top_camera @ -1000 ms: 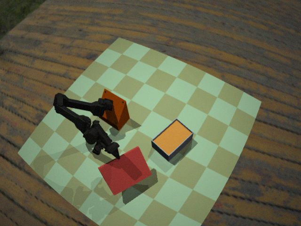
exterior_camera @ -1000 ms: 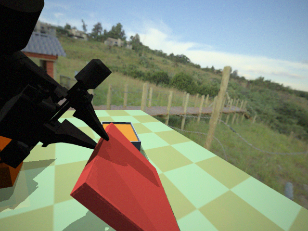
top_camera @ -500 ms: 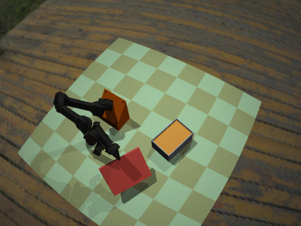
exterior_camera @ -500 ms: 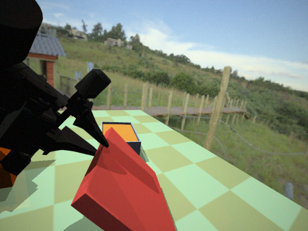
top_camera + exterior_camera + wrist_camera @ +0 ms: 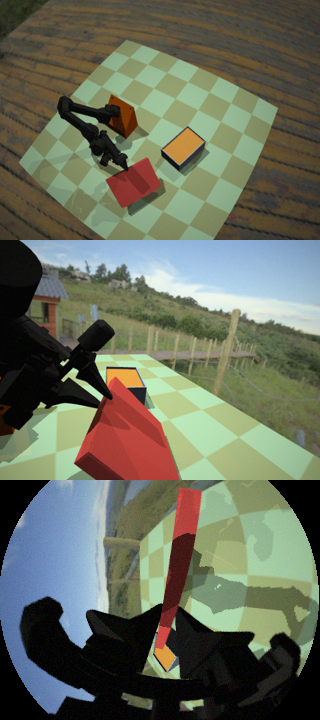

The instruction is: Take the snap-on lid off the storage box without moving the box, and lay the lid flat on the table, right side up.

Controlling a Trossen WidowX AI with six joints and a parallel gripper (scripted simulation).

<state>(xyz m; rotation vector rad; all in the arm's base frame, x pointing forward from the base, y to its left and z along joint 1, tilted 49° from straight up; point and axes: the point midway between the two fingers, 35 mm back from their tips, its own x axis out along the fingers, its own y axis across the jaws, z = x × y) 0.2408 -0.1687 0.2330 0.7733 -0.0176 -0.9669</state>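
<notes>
Now: the red lid 5 cm ahead of my gripper tip, 4 cm to the right of it and 5 cm below it. From my gripper tip the other things lie so: grey-blue storage box: 17 cm ahead, 28 cm to the left, 13 cm below.
</notes>
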